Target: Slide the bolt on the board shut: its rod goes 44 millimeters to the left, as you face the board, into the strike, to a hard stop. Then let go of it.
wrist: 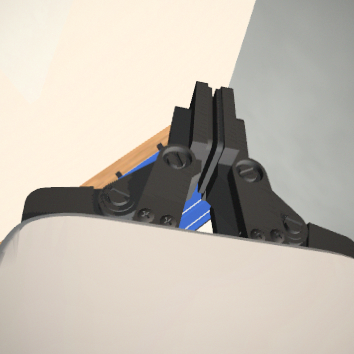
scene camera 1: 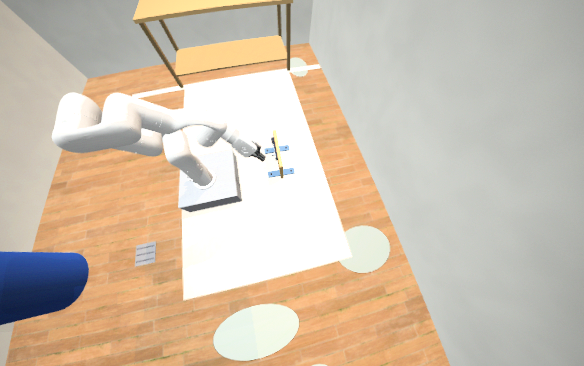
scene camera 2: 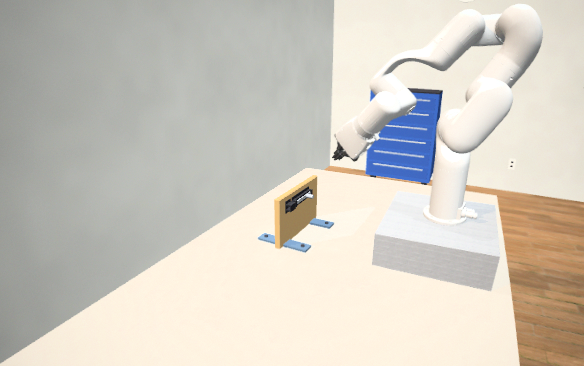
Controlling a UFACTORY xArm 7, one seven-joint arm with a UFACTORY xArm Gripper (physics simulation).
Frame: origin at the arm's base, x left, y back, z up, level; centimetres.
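Seen in the pictures: gripper, fingertip midpoint: [wrist: 205,109] [scene camera 1: 264,159] [scene camera 2: 335,157]; arm's base at its link origin: [scene camera 1: 205,179] [scene camera 2: 444,215].
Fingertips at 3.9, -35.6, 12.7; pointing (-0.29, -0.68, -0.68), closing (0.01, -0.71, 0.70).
Observation:
Offsets run from my fingertips to a thing's top centre, as dx, dy, dz. "spot": to the spot under its first point.
The upright tan board @(+12.0, -6.6, -7.8) [scene camera 1: 280,162] [scene camera 2: 296,222] stands on two blue feet. Its black bolt housing @(spot: +20.6, -2.8, -10.5) [scene camera 2: 291,205] is on the upper part of the face toward the robot. A pale knob @(+9.4, -3.7, -10.7) [scene camera 2: 310,195] sticks out near the housing's far end in scene camera 2, at the right as one faces the board. The rod's exact position in the strike is too small to tell. My gripper [scene camera 1: 263,158] [scene camera 2: 338,154] [wrist: 205,109] is shut and empty. It hangs higher than the board, on the robot's side, apart from the knob. The board and bolt do not show in the wrist view.
The blue feet [scene camera 1: 281,173] [scene camera 2: 297,244] stick out on both sides of the board. The grey base block [scene camera 1: 215,196] [scene camera 2: 435,260] carries the arm. A grey wall [scene camera 2: 150,125] runs behind the board. A blue drawer cabinet [scene camera 2: 400,152] [wrist: 195,214] stands farther off.

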